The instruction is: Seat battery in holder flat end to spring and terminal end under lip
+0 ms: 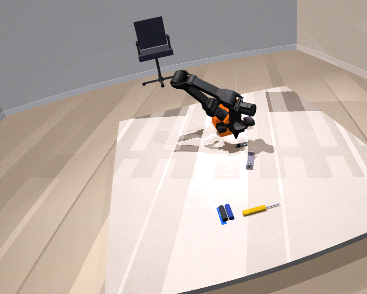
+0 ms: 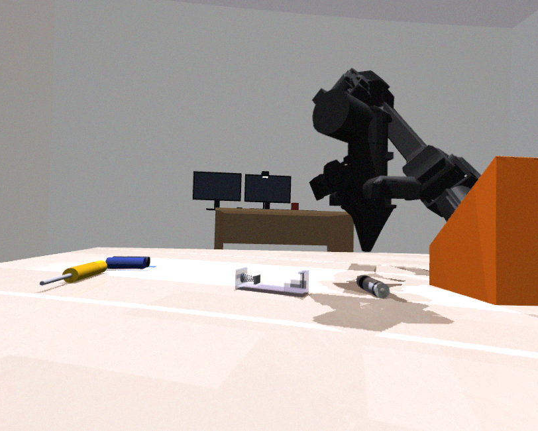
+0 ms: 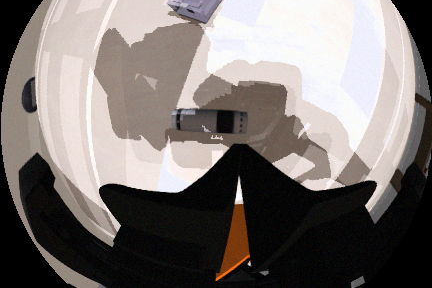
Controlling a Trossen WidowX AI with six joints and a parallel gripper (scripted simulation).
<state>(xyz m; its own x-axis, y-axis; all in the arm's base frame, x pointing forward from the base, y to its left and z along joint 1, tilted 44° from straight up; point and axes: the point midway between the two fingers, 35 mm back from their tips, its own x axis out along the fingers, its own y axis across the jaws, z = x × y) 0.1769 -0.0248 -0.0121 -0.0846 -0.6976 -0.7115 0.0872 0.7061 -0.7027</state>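
The battery lies 20 mm to the left of my gripper tip and 50 mm below it. Also, from my gripper tip: yellow-handled screwdriver (430 mm ahead, 80 mm to the right, 40 mm below).
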